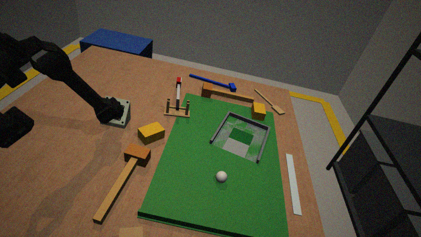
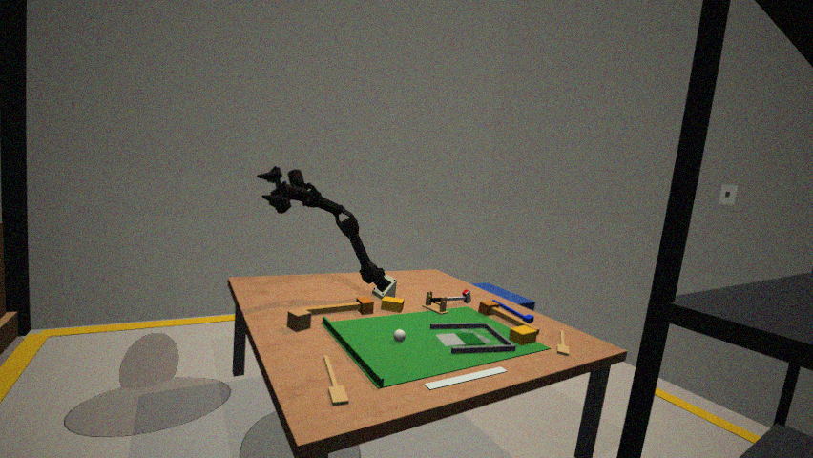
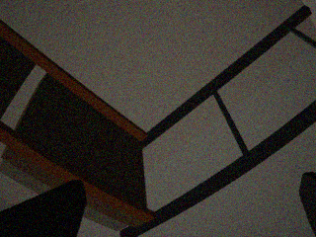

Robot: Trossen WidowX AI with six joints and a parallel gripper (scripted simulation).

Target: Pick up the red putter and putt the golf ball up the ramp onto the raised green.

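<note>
The red putter lies 12 cm ahead of my gripper tip, 88 cm to the left of it and 45 cm below it. From my gripper tip the other things lie so: green mat 40 cm ahead, 59 cm to the left, 49 cm below; white strip 68 cm ahead, 52 cm to the left, 49 cm below; white golf ball 40 cm ahead, 43 cm to the left, 47 cm below.
</note>
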